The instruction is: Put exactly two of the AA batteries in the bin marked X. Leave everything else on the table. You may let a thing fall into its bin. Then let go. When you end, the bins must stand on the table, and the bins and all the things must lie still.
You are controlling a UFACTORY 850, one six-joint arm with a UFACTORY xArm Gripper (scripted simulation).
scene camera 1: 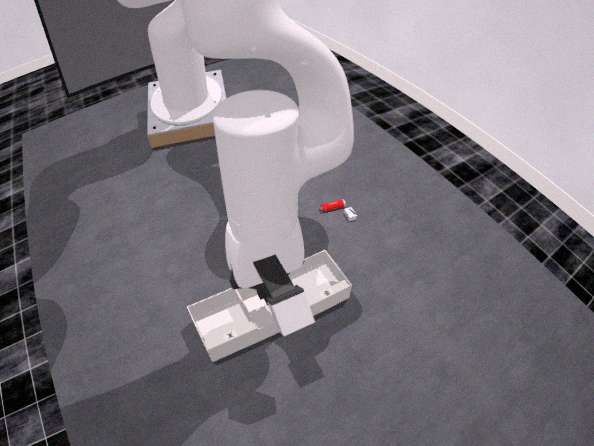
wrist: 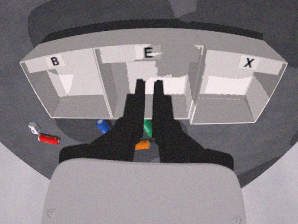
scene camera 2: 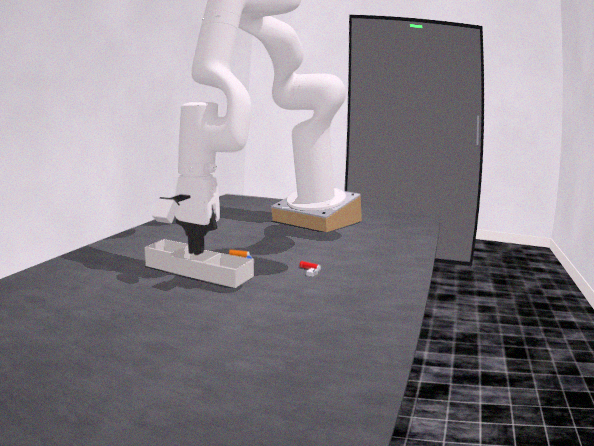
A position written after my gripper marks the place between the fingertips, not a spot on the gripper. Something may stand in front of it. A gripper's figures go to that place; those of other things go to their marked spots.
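Scene:
My gripper (scene camera 1: pixel 269 296) is 630 mm from the lens; a white three-compartment tray (scene camera 1: pixel 241 309), 660 mm from the lens.

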